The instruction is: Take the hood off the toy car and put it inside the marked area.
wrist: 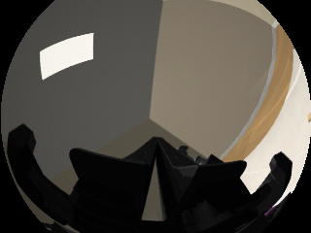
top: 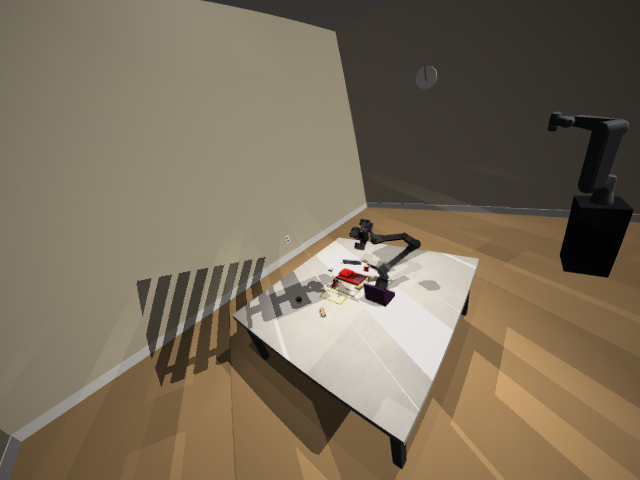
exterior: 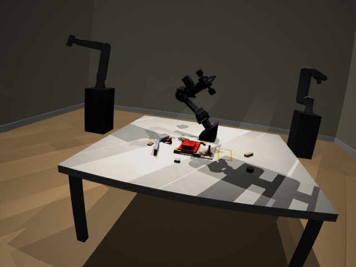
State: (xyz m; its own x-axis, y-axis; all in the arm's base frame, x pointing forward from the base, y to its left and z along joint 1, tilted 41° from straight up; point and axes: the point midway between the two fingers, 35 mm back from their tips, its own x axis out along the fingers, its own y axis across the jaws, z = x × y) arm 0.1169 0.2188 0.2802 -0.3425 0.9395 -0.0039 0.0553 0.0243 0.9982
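Now: gripper tip 260 mm short of the red hood, 100 mm to the left of it and 420 mm above it. Also, from my gripper tip: grey bar (330 mm ahead, 280 mm to the right, 440 mm below); black ring (430 mm ahead, 260 mm to the left, 450 mm below); brown block (180 mm ahead, 280 mm to the left, 450 mm below).
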